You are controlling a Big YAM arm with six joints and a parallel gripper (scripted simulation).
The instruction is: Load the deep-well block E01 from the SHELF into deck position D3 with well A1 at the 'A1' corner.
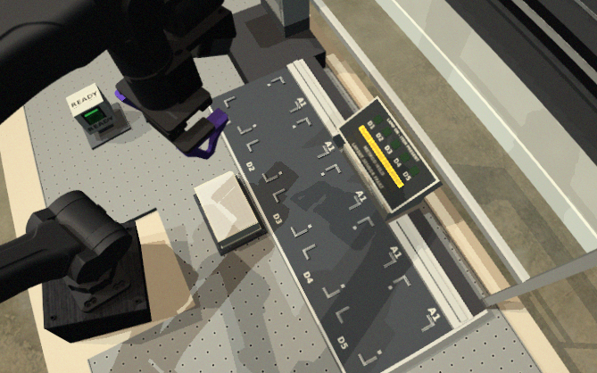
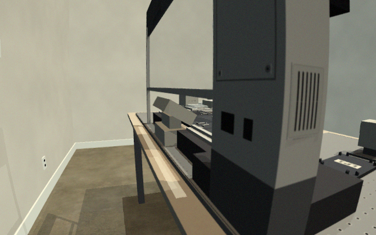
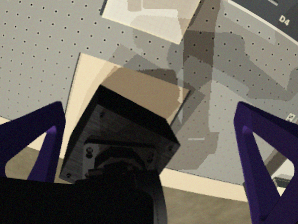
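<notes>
The deep-well block lies 28 cm below my hand. The rest, counted from my hand: ready key: 34 cm to the left, 23 cm below, 10 cm behind; regrip nest RG: 31 cm below; LP1 pad: 35 cm to the left, 31 cm below, 6 cm ahead.
</notes>
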